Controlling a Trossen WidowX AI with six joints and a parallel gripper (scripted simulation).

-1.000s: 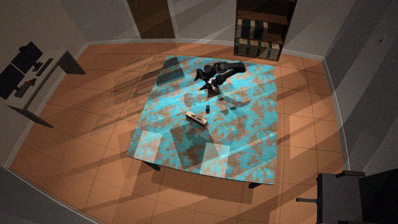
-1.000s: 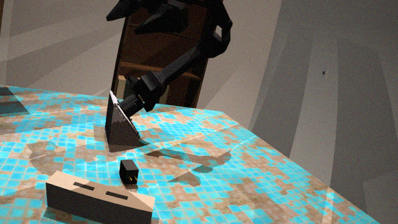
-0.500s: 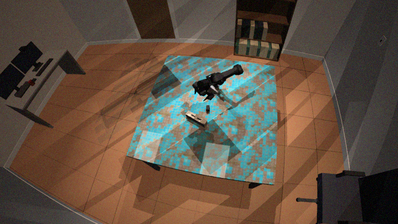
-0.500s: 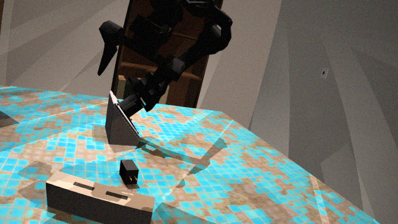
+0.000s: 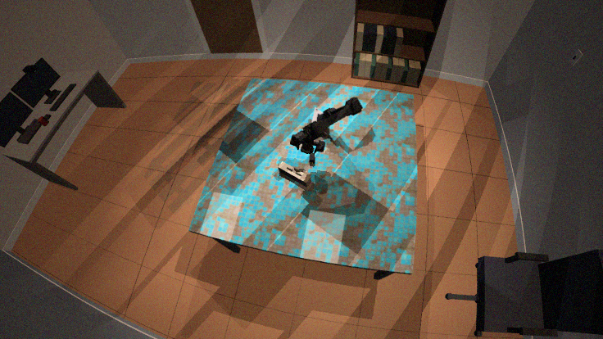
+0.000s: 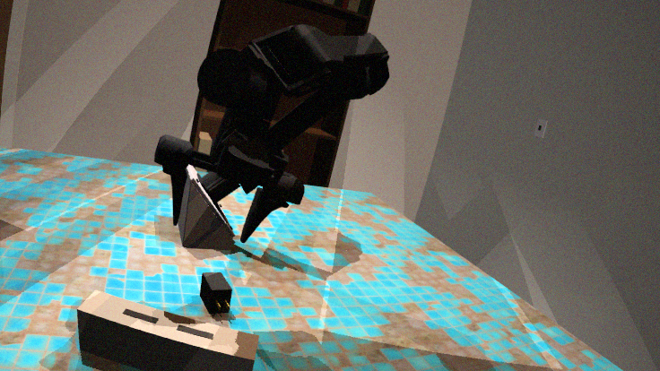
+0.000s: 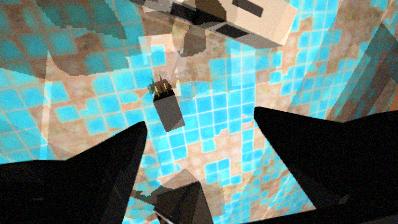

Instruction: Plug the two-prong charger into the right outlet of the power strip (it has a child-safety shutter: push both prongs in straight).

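Right now my gripper tip is 100 mm above the two-prong charger and 30 mm to the right of it.
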